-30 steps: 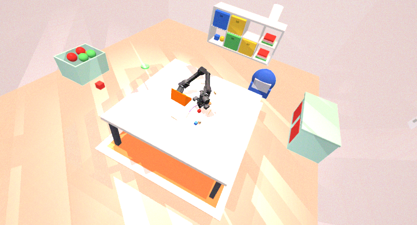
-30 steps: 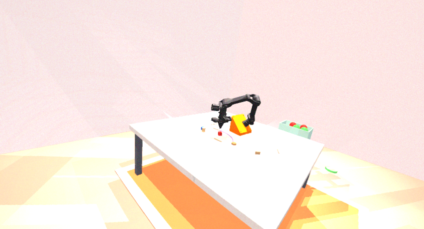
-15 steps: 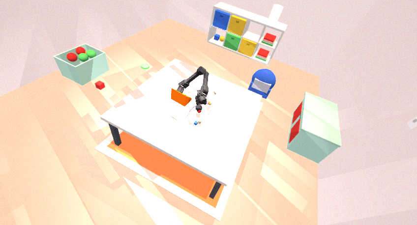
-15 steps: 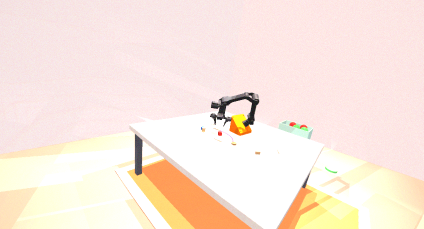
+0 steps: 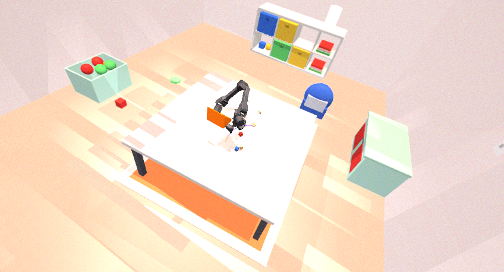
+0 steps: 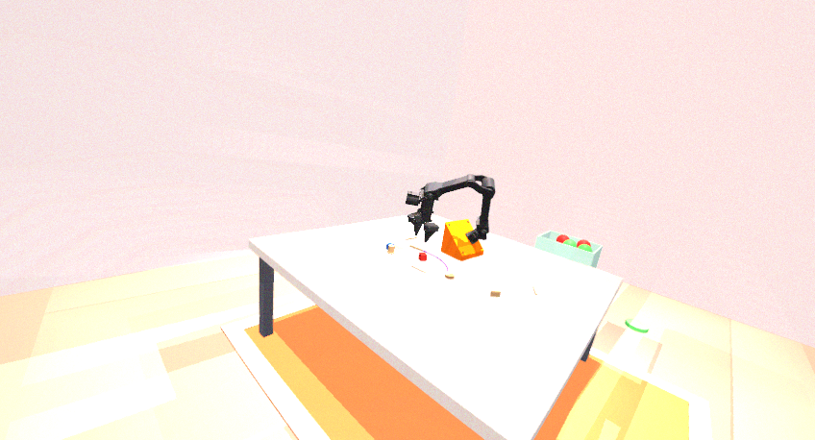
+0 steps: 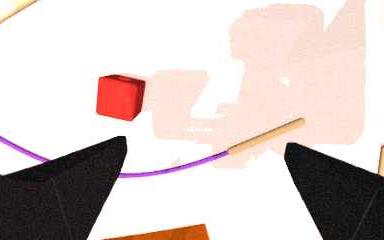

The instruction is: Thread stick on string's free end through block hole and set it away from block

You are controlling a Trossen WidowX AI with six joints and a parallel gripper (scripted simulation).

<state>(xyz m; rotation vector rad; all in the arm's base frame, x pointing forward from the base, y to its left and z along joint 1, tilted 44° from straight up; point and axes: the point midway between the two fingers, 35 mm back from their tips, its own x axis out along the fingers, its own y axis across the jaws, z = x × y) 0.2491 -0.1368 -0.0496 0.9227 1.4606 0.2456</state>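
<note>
The red cube lies 4 cm ahead of my gripper tip, 6 cm to the left of it and 6 cm below it. Also, from my gripper tip: short wooden cylinder 11 cm ahead, 8 cm to the right, 6 cm below; then wooden stick 14 cm ahead, 10 cm to the left, 7 cm below; then blue cube 8 cm ahead, 11 cm to the right, 6 cm below.
</note>
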